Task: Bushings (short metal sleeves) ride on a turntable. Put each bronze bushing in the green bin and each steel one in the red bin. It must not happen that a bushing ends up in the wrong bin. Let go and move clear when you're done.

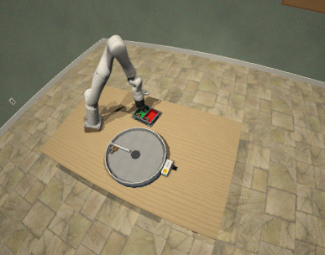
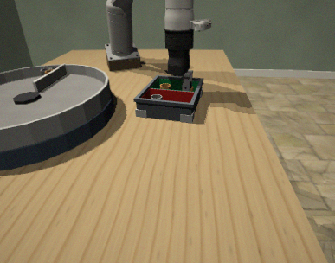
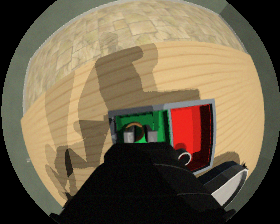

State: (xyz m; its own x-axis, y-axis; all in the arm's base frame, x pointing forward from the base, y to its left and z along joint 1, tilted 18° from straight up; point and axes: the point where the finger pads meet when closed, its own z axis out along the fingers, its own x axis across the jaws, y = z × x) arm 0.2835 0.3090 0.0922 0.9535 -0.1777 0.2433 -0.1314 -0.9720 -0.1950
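My hand is 50 mm short of the bin, 30 mm to the left of it and 10 mm above it. The rest, counted from my hand: grey turntable (380 mm to the right, 190 mm ahead, 20 mm above).
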